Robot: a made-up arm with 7 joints.
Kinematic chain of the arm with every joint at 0, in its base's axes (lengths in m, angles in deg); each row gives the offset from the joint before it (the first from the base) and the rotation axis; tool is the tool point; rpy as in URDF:
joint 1: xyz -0.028 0.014 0.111 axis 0 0.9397 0.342
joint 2: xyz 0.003 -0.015 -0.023 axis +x
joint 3: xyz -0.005 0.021 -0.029 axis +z
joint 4: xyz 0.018 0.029 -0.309 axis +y
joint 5: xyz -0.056 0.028 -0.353 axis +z
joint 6: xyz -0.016 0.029 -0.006 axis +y
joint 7: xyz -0.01 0 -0.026 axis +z
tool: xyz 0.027 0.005 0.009 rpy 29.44 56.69 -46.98
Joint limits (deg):
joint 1: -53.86..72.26
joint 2: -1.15..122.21
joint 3: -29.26..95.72
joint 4: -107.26..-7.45
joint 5: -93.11..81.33
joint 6: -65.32..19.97
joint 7: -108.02..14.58
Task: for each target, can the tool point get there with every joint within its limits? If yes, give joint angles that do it. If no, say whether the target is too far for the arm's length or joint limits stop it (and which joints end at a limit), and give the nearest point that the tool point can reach.
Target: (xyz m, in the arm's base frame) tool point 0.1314 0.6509 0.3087
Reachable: yes | joints 40.14 102.27 31.40 -39.85 2.23 6.23 -56.40
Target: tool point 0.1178 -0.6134 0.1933
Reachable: no: joint limits stop it (at a limit: joint 1, joint 2, joint 3, joint 4, joint 5, joint 7) | nearest point 0.3652 -0.2855 0.1576 | short by 0.412 m
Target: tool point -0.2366 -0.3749 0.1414
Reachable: no: joint limits stop it (at a limit: joint 2, joint 4, joint 5, joint 6, joint 7) | nearest point -0.3729 0.0402 0.4049 | short by 0.510 m
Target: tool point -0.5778 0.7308 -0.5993
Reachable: no: too far | nearest point -0.3855 0.4705 -0.3543 | short by 0.406 m
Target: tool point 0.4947 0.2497 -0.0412
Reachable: yes | joints -23.99 40.79 -5.36 -84.00 37.73 -39.16 -93.30
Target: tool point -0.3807 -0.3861 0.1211
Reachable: no: joint limits stop it (at a limit: joint 1, joint 2, joint 3, joint 4, joint 6, joint 7) | nearest point -0.6884 -0.2082 -0.0972 | short by 0.417 m
